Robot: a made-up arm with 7 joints. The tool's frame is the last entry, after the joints.
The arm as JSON. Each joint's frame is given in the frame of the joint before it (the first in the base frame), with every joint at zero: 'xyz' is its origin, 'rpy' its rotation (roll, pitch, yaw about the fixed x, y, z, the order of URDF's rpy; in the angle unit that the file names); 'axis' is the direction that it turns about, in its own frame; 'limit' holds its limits. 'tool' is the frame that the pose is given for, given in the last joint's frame.
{
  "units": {
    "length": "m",
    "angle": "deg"
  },
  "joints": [
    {
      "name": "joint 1",
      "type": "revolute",
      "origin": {
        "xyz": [
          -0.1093,
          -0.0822,
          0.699
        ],
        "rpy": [
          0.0,
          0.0,
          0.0
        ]
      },
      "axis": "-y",
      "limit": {
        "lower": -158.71,
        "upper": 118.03
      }
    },
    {
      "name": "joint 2",
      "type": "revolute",
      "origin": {
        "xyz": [
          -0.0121,
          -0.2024,
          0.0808
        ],
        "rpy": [
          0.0,
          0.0,
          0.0
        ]
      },
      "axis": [
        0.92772,
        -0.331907,
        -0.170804
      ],
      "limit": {
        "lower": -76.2,
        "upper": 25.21
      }
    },
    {
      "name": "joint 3",
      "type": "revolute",
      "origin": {
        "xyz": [
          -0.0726,
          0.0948,
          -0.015
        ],
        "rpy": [
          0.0,
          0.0,
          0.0
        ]
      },
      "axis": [
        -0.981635,
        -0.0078,
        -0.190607
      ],
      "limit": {
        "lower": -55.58,
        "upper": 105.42
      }
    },
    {
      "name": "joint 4",
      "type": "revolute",
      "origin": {
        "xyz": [
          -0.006,
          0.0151,
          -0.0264
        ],
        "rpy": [
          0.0,
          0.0,
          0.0
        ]
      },
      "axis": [
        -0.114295,
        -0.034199,
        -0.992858
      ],
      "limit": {
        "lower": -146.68,
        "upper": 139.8
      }
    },
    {
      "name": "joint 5",
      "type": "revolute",
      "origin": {
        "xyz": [
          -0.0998,
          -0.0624,
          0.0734
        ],
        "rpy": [
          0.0,
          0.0,
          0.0
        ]
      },
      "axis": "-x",
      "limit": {
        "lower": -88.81,
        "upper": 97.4
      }
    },
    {
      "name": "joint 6",
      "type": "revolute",
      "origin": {
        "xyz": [
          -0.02,
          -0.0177,
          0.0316
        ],
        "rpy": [
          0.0,
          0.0,
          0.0
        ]
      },
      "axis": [
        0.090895,
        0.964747,
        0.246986
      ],
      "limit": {
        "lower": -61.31,
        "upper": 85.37
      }
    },
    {
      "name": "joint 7",
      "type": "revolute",
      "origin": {
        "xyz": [
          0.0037,
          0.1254,
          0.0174
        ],
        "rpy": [
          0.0,
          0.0,
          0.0
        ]
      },
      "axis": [
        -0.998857,
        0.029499,
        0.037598
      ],
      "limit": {
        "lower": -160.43,
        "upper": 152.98
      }
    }
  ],
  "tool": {
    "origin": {
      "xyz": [
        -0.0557,
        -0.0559,
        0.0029
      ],
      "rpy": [
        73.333,
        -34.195,
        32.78
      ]
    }
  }
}
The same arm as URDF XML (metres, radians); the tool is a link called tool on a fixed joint. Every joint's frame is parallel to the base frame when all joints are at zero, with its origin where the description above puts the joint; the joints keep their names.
<robot name="arm">
  <link name="base_link"/>
  <link name="link1"/>
  <link name="link2"/>
  <link name="link3"/>
  <link name="link4"/>
  <link name="link5"/>
  <link name="link6"/>
  <link name="link7"/>
  <link name="tool"/>
  <joint name="joint 1" type="revolute">
    <parent link="base_link"/>
    <child link="link1"/>
    <origin xyz="-0.1093 -0.0822 0.699"/>
    <axis xyz="0 -1 0"/>
    <limit lower="-2.77" upper="2.06"/>
  </joint>
  <joint name="joint 2" type="revolute">
    <parent link="link1"/>
    <child link="link2"/>
    <origin xyz="-0.0121 -0.2024 0.0808"/>
    <axis xyz="0.92772 -0.331907 -0.170804"/>
    <limit lower="-1.3299" upper="0.44"/>
  </joint>
  <joint name="joint 3" type="revolute">
    <parent link="link2"/>
    <child link="link3"/>
    <origin xyz="-0.0726 0.0948 -0.015"/>
    <axis xyz="-0.981635 -0.0078 -0.190607"/>
    <limit lower="-0.9701" upper="1.8399"/>
  </joint>
  <joint name="joint 4" type="revolute">
    <parent link="link3"/>
    <child link="link4"/>
    <origin xyz="-0.006 0.0151 -0.0264"/>
    <axis xyz="-0.114295 -0.034199 -0.992858"/>
    <limit lower="-2.56" upper="2.44"/>
  </joint>
  <joint name="joint 5" type="revolute">
    <parent link="link4"/>
    <child link="link5"/>
    <origin xyz="-0.0998 -0.0624 0.0734"/>
    <axis xyz="-1 0 0"/>
    <limit lower="-1.55" upper="1.7"/>
  </joint>
  <joint name="joint 6" type="revolute">
    <parent link="link5"/>
    <child link="link6"/>
    <origin xyz="-0.02 -0.0177 0.0316"/>
    <axis xyz="0.090904 0.96474 0.24701"/>
    <limit lower="-1.0701" upper="1.49"/>
  </joint>
  <joint name="joint 7" type="revolute">
    <parent link="link6"/>
    <child link="link7"/>
    <origin xyz="0.0037 0.1254 0.0174"/>
    <axis xyz="-0.998857 0.029499 0.037598"/>
    <limit lower="-2.8" upper="2.67"/>
  </joint>
  <joint name="tool_joint" type="fixed">
    <parent link="link7"/>
    <child link="tool"/>
    <origin xyz="-0.0557 -0.0559 0.0029" rpy="1.2799 -0.5968 0.5721"/>
  </joint>
</robot>

